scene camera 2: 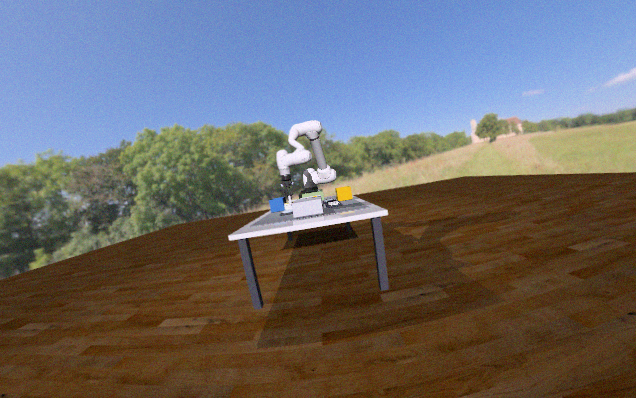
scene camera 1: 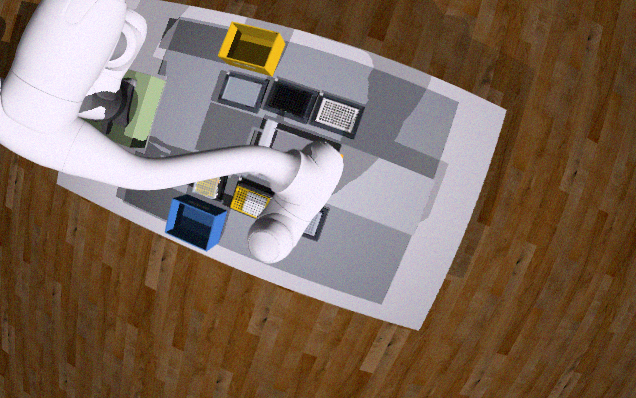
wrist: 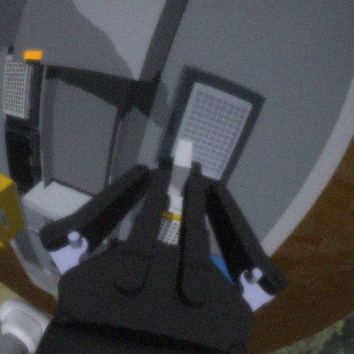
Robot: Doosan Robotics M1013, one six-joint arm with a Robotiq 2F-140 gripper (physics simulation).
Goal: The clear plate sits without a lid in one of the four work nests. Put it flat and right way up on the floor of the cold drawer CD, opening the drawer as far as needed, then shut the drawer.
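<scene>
The clear plate, a pale gridded tray, lies flat without a lid in a dark work nest. The arm covers part of it in scene camera 1. The grey drawer stands open beside the cabinet, its floor showing; its pale front bar is at the end away from the cabinet. My gripper is shut with nothing between its fingers. In the wrist view its pale fingertips overlap the plate's near left part; their height above it is unclear. Scene camera 1 hides the gripper under the arm.
A yellow-and-white rack and blue bin stand near the plate. Across the drawer are a white gridded plate, a black plate, a pale plate and a yellow bin.
</scene>
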